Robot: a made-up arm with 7 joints.
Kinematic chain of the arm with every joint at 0, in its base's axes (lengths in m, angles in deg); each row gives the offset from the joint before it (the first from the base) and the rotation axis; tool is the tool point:
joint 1: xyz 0 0 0.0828 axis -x
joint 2: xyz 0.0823 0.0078 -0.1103 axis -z
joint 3: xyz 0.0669 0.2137 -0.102 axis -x
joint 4: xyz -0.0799 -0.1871 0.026 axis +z
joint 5: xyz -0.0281 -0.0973 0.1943 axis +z
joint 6: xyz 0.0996 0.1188 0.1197 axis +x
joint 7: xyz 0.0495 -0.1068 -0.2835 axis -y
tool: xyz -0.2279 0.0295 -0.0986
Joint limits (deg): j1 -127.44..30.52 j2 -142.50..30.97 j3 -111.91..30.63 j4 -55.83..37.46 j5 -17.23..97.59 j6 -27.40..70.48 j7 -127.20..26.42
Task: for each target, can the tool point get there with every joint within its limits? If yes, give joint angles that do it. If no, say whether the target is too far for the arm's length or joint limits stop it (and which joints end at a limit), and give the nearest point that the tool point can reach.
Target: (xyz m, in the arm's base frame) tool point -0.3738 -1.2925 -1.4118
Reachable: no: too far | nearest point -0.1459 -0.6411 -0.6585 | short by 1.022 m
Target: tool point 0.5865 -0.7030 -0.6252
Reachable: no: joint limits stop it (at a limit: joint 2, joint 5, joint 6, joint 7) | nearest point 0.4209 -0.5843 -0.5057 | short by 0.236 m
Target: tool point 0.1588 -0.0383 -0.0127
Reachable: yes | joints 7.92 -72.41 -32.94 17.06 18.22 31.82 -92.59
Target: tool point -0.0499 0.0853 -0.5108
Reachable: yes | joints 2.83 -11.80 -91.83 11.16 72.20 8.02 -34.12
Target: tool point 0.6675 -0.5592 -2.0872
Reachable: no: too far | nearest point 0.1761 -0.2473 -0.8768 | short by 1.343 m
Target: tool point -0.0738 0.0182 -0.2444
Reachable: yes | joints -50.93 -119.13 -21.15 8.66 1.23 41.91 9.74
